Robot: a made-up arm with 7 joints.
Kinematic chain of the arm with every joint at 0, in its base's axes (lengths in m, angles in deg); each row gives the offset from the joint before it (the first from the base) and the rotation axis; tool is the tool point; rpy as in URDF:
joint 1: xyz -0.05 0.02 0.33 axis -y
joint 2: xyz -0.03 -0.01 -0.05 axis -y
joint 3: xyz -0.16 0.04 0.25 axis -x
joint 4: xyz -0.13 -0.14 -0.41 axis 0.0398 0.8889 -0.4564
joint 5: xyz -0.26 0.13 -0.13 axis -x
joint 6: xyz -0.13 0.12 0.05 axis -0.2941 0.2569 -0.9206
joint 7: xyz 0 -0.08 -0.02 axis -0.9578 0.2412 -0.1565
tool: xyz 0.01 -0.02 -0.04 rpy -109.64 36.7 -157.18
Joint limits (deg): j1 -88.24..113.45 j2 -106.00..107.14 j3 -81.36..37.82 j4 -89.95..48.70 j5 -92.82..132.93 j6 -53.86..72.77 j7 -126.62..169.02
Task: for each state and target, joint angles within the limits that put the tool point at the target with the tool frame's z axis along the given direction. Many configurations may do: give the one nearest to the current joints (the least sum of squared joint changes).
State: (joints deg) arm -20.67 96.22 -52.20 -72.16 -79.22 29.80 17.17
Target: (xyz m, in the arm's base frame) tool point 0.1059 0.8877 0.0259 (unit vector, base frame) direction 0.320 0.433 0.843
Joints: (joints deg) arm -15.23 107.14 -81.17 -89.95 -88.98 72.59 20.86
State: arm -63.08 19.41 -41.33 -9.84 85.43 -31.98 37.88
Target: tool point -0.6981 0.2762 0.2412 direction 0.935 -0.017 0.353
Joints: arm -61.57 12.50 -27.18 -60.68 107.61 -53.86 18.21
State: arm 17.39 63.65 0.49 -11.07 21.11 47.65 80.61
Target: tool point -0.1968 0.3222 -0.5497 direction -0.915 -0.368 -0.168
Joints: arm -11.99 51.47 -24.26 -48.93 45.52 65.08 61.61
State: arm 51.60 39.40 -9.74 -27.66 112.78 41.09 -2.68
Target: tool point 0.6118 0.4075 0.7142 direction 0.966 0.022 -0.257
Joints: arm 80.98 71.38 -32.78 -68.94 111.19 71.59 -0.36
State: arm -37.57 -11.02 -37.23 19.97 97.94 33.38 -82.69
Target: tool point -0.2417 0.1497 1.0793 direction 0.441 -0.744 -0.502
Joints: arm -62.83 -34.52 -3.92 17.52 90.17 45.57 -69.05
